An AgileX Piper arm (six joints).
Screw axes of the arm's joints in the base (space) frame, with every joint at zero. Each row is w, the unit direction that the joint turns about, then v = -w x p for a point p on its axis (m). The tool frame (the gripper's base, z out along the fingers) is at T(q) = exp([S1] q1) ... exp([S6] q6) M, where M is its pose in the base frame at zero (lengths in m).
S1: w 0 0 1 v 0 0 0
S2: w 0 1 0 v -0.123 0 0
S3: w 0 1 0 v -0.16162 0 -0.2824
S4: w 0.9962 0 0.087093 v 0 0.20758 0
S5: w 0 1 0 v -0.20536 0 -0.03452
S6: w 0.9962 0 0.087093 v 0 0.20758 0
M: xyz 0.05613 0 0.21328 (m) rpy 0 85.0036 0 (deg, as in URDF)
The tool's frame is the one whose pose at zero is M.
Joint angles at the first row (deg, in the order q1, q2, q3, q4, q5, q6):
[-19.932 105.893 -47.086 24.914 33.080 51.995]
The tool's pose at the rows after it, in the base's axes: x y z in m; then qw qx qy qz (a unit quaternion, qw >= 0):
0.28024 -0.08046 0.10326 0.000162 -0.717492 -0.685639 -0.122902
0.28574 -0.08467 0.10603 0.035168 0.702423 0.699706 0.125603
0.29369 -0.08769 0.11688 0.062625 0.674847 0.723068 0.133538
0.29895 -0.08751 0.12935 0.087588 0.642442 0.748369 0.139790
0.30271 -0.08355 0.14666 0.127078 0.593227 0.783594 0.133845
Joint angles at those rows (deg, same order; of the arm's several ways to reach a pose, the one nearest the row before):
[-19.933 106.532 -47.085 24.680 31.586 51.994]
[-19.931 106.279 -47.495 24.261 28.447 49.657]
[-19.933 105.270 -49.173 24.263 28.236 45.720]
[-19.586 103.684 -50.306 24.251 28.383 41.609]
[-18.219 100.908 -50.979 21.218 27.649 38.684]

